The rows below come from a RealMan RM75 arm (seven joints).
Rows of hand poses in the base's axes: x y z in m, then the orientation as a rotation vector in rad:
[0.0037 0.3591 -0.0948 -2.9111 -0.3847 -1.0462]
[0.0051 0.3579 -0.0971 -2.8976 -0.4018 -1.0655]
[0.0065 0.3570 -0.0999 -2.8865 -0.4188 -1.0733]
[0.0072 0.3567 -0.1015 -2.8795 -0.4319 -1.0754]
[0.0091 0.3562 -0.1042 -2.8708 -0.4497 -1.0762]
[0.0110 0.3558 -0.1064 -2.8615 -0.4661 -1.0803]
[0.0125 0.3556 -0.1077 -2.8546 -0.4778 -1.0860]
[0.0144 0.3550 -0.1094 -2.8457 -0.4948 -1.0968]
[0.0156 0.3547 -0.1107 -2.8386 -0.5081 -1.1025]
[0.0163 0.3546 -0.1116 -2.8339 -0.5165 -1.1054]
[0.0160 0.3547 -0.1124 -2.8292 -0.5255 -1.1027]
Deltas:
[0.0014 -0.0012 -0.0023 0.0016 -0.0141 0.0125]
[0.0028 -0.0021 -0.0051 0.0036 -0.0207 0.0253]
[0.0035 -0.0024 -0.0067 0.0047 -0.0231 0.0351]
[0.0054 -0.0029 -0.0094 0.0058 -0.0251 0.0483]
[0.0073 -0.0033 -0.0116 0.0070 -0.0291 0.0606]
[0.0088 -0.0035 -0.0129 0.0074 -0.0339 0.0691]
[0.0107 -0.0041 -0.0146 0.0062 -0.0423 0.0806]
[0.0119 -0.0044 -0.0159 0.0060 -0.0471 0.0900]
[0.0126 -0.0045 -0.0168 0.0062 -0.0498 0.0961]
[0.0123 -0.0044 -0.0176 0.0075 -0.0488 0.1033]

